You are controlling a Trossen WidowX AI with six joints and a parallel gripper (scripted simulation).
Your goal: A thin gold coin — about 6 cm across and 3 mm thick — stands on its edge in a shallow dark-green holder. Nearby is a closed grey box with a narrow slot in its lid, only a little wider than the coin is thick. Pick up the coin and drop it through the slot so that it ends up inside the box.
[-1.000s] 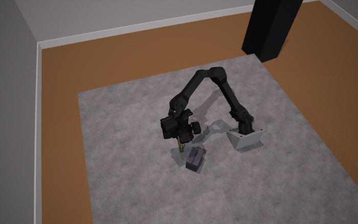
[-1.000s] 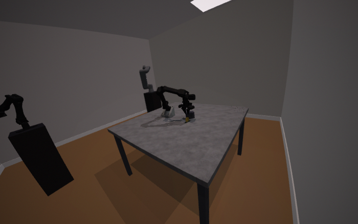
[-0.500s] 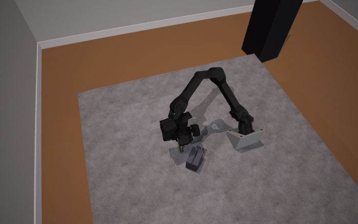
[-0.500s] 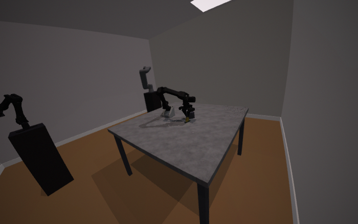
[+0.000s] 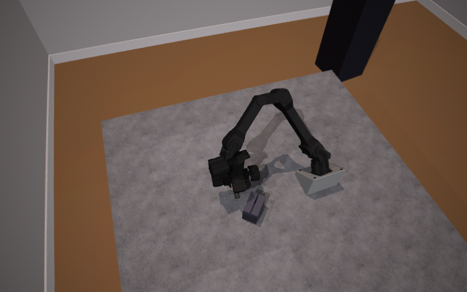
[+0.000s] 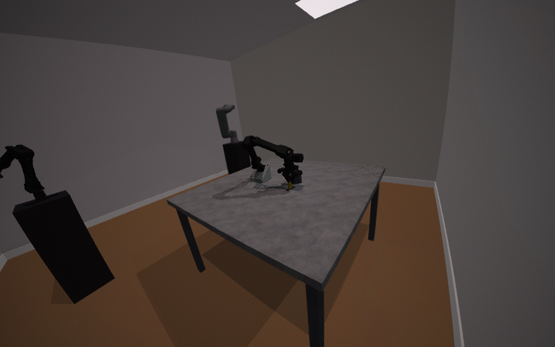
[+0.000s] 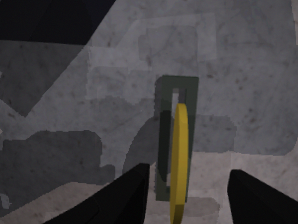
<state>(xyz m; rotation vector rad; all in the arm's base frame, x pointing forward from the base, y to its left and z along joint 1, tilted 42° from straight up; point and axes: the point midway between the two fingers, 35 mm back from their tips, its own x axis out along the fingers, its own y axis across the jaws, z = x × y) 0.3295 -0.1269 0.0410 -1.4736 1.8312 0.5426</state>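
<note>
My gripper tip is 1 cm above the gold coin.
</note>
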